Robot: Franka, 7 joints.
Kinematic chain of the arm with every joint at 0, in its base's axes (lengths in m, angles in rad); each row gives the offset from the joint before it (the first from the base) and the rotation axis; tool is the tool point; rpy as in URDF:
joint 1: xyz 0 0 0.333 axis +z
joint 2: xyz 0 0 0 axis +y
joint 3: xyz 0 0 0.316 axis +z
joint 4: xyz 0.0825 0 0 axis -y
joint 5: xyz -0.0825 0 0.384 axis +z
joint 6: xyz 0 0 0 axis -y
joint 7: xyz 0.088 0 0 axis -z
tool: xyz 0 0 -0.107 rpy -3.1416 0 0
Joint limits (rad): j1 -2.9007..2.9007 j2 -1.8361..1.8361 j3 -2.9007..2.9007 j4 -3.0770..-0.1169 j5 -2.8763..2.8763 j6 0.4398..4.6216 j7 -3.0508..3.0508
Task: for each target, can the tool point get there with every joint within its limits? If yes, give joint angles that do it. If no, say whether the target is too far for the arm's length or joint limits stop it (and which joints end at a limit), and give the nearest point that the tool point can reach.
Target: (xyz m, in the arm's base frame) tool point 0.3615 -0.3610 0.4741
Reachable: yes | joints -2.2244 1.3723 1.9786 -2.3857 0.8265 3.4567 1.8245
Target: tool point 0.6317 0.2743 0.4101
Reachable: yes | joints -1.7819 -1.0788 1.9051 -1.4787 -0.9076 1.7670 -0.6581
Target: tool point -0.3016 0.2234 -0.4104
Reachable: no: joint limits stop it (at a limit: joint 2) | nearest point -0.2945 0.2181 -0.3542 | short by 0.057 m
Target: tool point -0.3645 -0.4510 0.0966
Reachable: yes | joints -1.7373 0.9443 -0.3334 -1.8188 -1.4733 1.5362 0.6562
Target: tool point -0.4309 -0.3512 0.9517
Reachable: yes | joints -2.2809 0.1876 -0.3082 -0.9547 2.3861 2.0774 -1.0086
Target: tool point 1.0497 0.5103 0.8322
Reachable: no: too far | nearest point 0.7094 0.3449 0.6704 | short by 0.412 m
